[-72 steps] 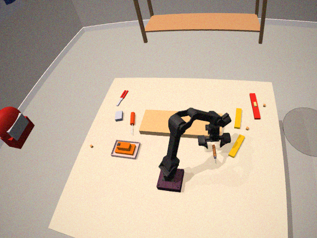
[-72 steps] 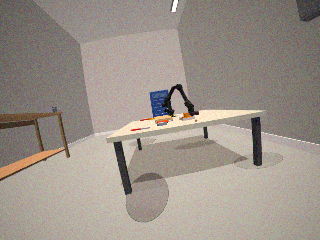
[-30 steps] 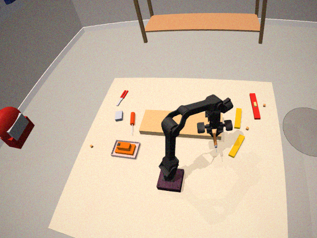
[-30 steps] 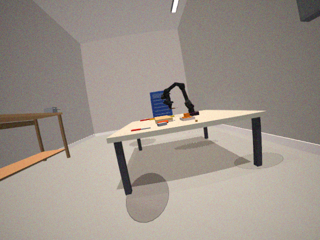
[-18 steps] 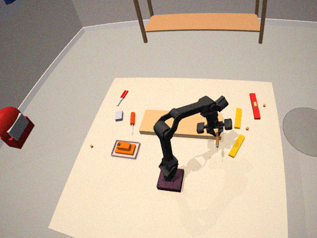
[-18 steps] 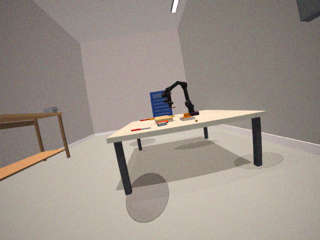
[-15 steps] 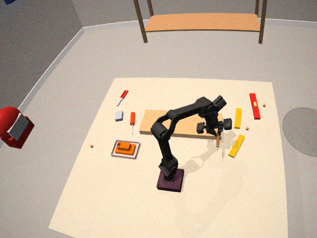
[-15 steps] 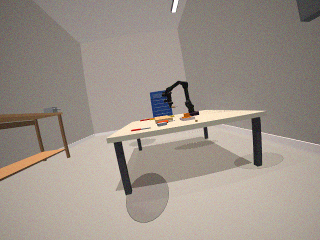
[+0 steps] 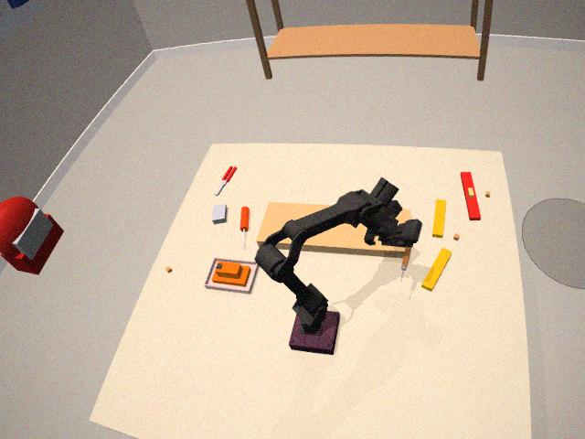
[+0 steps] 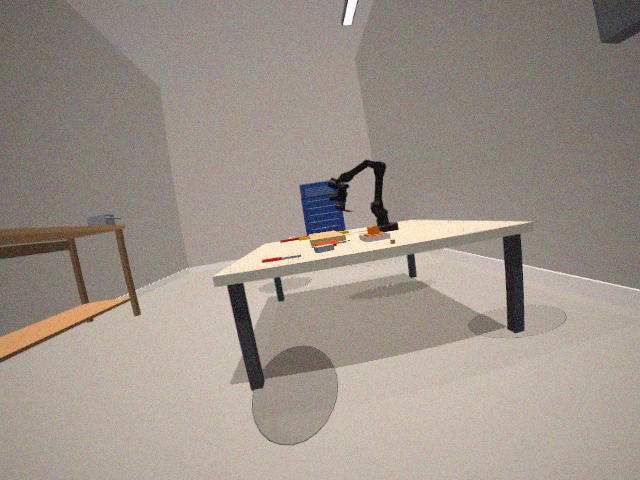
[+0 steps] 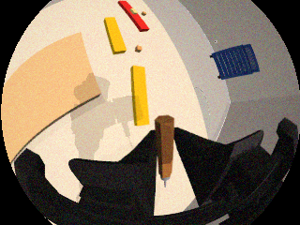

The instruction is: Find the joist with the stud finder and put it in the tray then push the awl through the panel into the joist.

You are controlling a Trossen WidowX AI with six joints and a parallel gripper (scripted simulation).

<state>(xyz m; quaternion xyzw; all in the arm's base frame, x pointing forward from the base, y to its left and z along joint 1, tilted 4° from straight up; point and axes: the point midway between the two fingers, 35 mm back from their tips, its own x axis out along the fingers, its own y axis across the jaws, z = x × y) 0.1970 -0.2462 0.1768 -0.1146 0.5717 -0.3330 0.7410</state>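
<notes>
Right now the awl is 50 mm behind my gripper tip, 10 mm to the left of it and 20 mm below it. The rest, counted from my gripper tip: orange stud finder: 50 mm behind, 600 mm to the left, 130 mm below; pink tray: 50 mm behind, 580 mm to the left, 160 mm below; red level: 370 mm ahead, 230 mm to the right, 160 mm below.
</notes>
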